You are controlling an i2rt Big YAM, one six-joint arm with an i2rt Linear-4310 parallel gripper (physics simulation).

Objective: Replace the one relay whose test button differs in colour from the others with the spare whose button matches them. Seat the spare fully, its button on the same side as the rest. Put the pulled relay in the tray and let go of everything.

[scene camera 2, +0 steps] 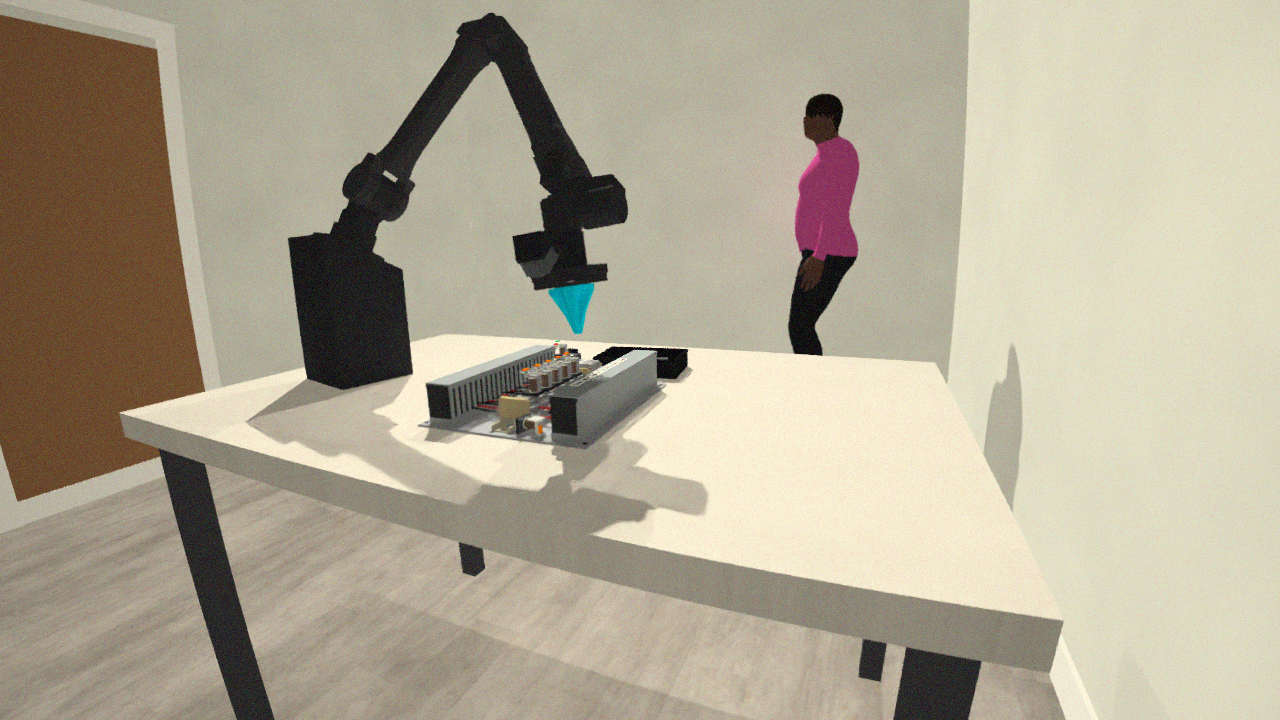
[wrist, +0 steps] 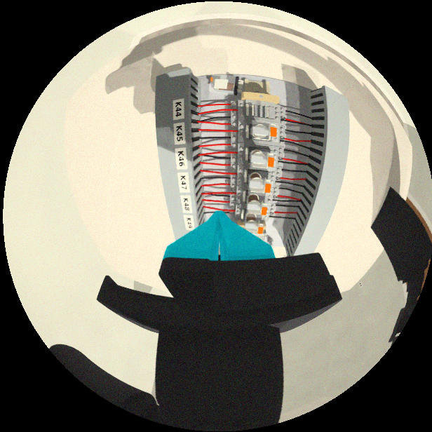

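Where they show: gripper, between the fingertips: [scene camera 2: 578, 333]; arm's base, origin of its link: [scene camera 2: 347, 253].
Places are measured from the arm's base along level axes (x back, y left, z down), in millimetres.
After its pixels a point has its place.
My gripper [scene camera 2: 579, 332] @[x -520, y -29, z 136 mm] [wrist: 218, 216] is shut and empty, its cyan fingers pointing down above the far part of the panel. Several clear-bodied relays stand in a row between the grey wire ducts; the nearest to the front [scene camera 2: 530, 379] @[x -484, y -116, z 190 mm] [wrist: 260, 131] shows an orange button, as do the others I can make out. The far end of the row is partly hidden by the fingers in the wrist view. A separate relay with an orange button [scene camera 2: 533, 424] @[x -535, y -193, z 227 mm] [wrist: 223, 84] lies at the panel's front end. A black tray [scene camera 2: 676, 365] @[x -615, y 170, z 224 mm] stands behind the panel.
Grey ducts [scene camera 2: 608, 389] @[x -600, y -99, z 200 mm] [wrist: 336, 125] flank the relays; the left one in the wrist view carries labels K44 to K49. Red and black wires run to the sockets. A beige block [scene camera 2: 513, 409] @[x -481, y -158, z 223 mm] [wrist: 260, 96] sits at the row's front. A person [scene camera 2: 827, 197] stands beyond the table [scene camera 2: 805, 465] @[x -872, y -173, z 248 mm].
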